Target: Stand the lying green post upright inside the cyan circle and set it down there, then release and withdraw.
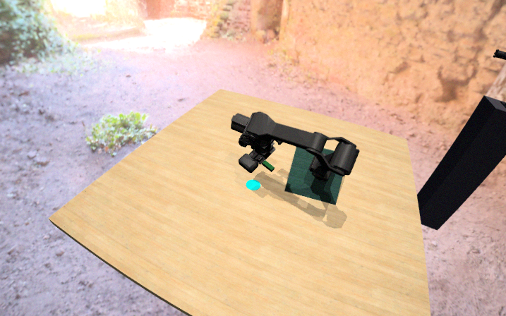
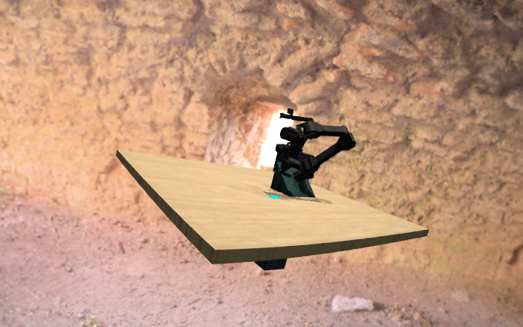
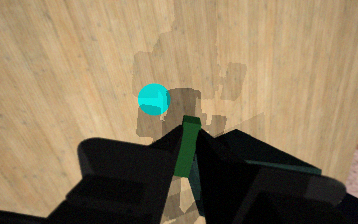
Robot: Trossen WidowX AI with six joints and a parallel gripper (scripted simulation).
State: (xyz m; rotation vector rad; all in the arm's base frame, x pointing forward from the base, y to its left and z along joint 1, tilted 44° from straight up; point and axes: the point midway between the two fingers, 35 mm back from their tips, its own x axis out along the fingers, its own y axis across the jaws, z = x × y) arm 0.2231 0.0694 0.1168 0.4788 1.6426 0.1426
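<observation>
Right now my gripper tip is 12 cm above the cyan circle, 2 cm to the right of it and 2 cm short of it. The rest, counted from my gripper tip: green post 2 cm behind.
</observation>
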